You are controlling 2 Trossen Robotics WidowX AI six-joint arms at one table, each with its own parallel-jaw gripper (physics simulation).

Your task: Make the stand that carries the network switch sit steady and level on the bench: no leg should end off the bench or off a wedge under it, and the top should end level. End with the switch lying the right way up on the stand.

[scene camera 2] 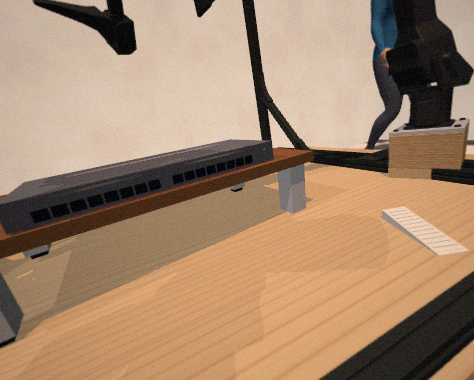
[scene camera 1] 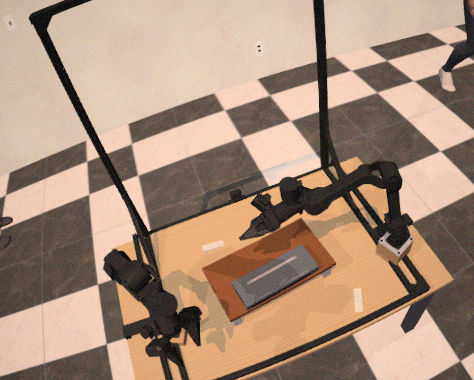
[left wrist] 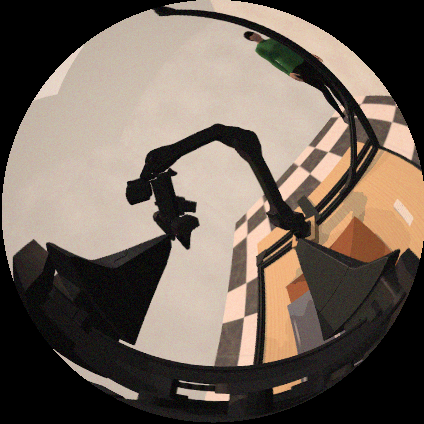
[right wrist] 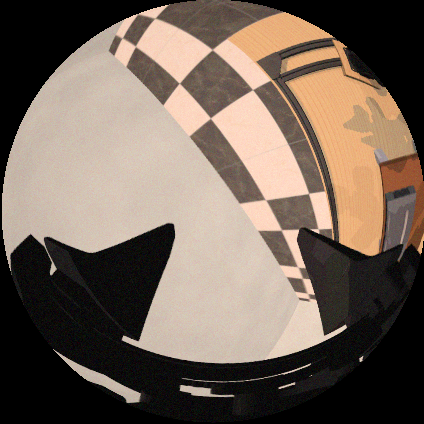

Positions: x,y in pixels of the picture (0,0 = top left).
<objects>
The left gripper (scene camera 1: 241,238) is open, holding nothing. Also in view: a dark grey network switch (scene camera 2: 37,202). The right gripper (scene camera 1: 191,356) is open, with nothing in its grasp.
</objects>
